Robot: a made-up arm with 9 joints. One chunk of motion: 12 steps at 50 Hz.
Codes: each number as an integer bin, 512 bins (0 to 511) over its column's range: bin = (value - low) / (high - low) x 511, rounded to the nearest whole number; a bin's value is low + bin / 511 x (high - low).
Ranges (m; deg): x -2.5..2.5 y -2.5..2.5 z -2.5..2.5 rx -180..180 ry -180..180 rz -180..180
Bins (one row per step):
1: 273 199 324 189 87 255
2: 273 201 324 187 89 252
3: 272 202 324 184 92 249
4: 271 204 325 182 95 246
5: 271 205 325 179 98 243
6: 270 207 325 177 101 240
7: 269 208 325 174 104 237
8: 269 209 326 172 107 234
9: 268 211 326 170 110 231
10: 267 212 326 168 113 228
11: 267 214 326 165 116 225
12: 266 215 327 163 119 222
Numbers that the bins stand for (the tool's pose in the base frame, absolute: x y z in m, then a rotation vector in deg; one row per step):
1: 0.1712 -0.5528 0.6703 -46.85 -118.71 -0.35
2: 0.1712 -0.5333 0.6703 -48.26 -117.30 -2.47
3: 0.1614 -0.5235 0.6703 -50.37 -115.19 -4.58
4: 0.1517 -0.5039 0.6800 -51.78 -113.07 -6.69
5: 0.1517 -0.4941 0.6800 -53.89 -110.96 -8.81
6: 0.1419 -0.4746 0.6800 -55.30 -108.85 -10.92
7: 0.1321 -0.4648 0.6800 -57.42 -106.73 -13.03
8: 0.1321 -0.4550 0.6898 -58.83 -104.62 -15.15
9: 0.1223 -0.4354 0.6898 -60.23 -102.50 -17.26
10: 0.1125 -0.4256 0.6898 -61.64 -100.39 -19.37
11: 0.1125 -0.4061 0.6898 -63.76 -98.28 -21.49
12: 0.1027 -0.3963 0.6996 -65.17 -96.16 -23.60

